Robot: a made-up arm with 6 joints.
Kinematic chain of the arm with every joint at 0, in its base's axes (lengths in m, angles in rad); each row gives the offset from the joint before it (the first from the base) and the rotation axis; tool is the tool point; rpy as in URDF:
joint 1: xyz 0 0 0.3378 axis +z
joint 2: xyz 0 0 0 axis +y
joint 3: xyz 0.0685 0 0.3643 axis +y
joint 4: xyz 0.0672 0 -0.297 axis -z
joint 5: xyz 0 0 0 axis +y
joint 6: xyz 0.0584 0 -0.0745 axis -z
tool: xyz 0 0 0 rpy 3.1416 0 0
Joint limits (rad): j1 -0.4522..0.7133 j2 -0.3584..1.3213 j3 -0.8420..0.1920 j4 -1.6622..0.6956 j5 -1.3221..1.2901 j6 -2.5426..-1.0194
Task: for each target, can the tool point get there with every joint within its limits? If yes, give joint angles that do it. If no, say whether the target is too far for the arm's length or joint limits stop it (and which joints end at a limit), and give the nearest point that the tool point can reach.
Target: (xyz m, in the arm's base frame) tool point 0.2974 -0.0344 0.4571
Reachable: yes | joints -0.0418 -0.2023 -0.4065 0.5128 0.1725 -1.6162
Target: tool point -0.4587 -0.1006 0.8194
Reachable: no: joint limits stop it (at a limit: joint 1, joint 2, joint 3, joint 4, joint 5) | nearest point -0.0279 0.0899 0.4576 | short by 0.594 m
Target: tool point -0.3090 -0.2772 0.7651
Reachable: no: joint limits stop it (at a limit: joint 1, joint 2, joint 3, joint 4, joint 5) | nearest point 0.1790 -0.1486 0.7339 | short by 0.506 m
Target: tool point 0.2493 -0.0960 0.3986
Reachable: yes | joints -0.3617 -0.1423 -0.3477 0.1788 0.5721 -2.2992
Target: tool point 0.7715 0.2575 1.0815
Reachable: no: too far | nearest point 0.3454 0.1153 0.6708 | short by 0.609 m
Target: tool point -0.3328 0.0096 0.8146
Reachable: no: joint limits stop it (at a limit: joint 1, joint 2, joint 3, joint 4, joint 5) | nearest point -0.0279 0.0899 0.4576 | short by 0.476 m
